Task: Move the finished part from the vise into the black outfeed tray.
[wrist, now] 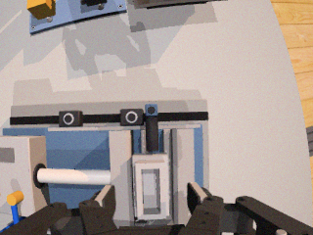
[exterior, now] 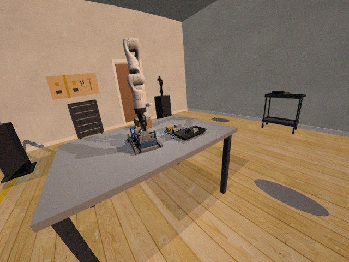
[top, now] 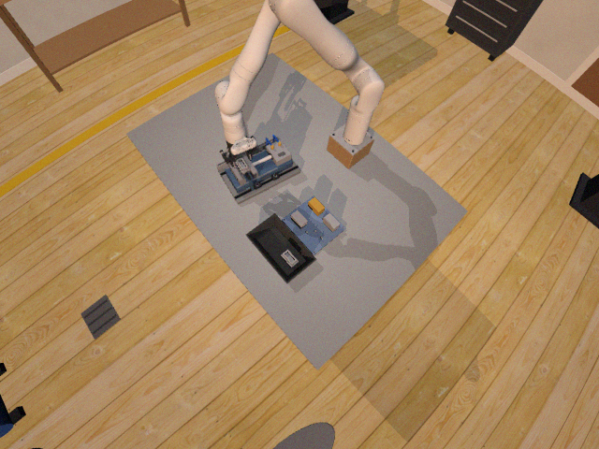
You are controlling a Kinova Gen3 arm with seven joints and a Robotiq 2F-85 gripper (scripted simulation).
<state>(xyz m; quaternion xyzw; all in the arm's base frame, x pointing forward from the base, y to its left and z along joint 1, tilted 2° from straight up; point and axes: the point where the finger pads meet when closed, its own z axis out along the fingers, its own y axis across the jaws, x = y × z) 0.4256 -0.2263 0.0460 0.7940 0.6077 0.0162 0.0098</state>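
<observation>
Right now my hand is 8 cm past the screw rod, 6 cm above it and 3 cm to the right of it. Also, from my hand: blank: 30 cm to the left, 11 cm below, 1 cm behind; blue fixture plate: 35 cm to the left, 13 cm below, 4 cm behind; orange block: 31 cm to the left, 11 cm below, 10 cm behind.
</observation>
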